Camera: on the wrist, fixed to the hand. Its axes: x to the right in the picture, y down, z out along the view.
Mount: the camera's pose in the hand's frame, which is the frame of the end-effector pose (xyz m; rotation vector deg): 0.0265 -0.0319 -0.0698 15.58 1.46 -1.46
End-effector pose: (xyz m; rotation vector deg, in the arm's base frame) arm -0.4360 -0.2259 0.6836 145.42 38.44 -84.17
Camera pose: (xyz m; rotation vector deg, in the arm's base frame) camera -0.3835 -0.1663 0.7005 -147.03 -28.83 87.38
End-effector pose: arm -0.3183 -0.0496 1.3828 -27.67 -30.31 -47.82
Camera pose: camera -0.3115 -0.1242 1.3515 -12.39 -35.28 -44.58
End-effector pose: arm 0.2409 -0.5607 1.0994 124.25 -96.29 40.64
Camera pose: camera 0.2631 -0.5373 1.1739 134.27 -92.87 57.60
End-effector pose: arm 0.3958 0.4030 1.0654 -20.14 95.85 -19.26
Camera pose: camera 0.3245 0.3642 1.0637 -9.52 93.01 -33.34
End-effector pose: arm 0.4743 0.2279 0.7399 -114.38 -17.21 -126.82
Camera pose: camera 0.3965 0.2425 0.7579 -104.75 -33.90 -119.19
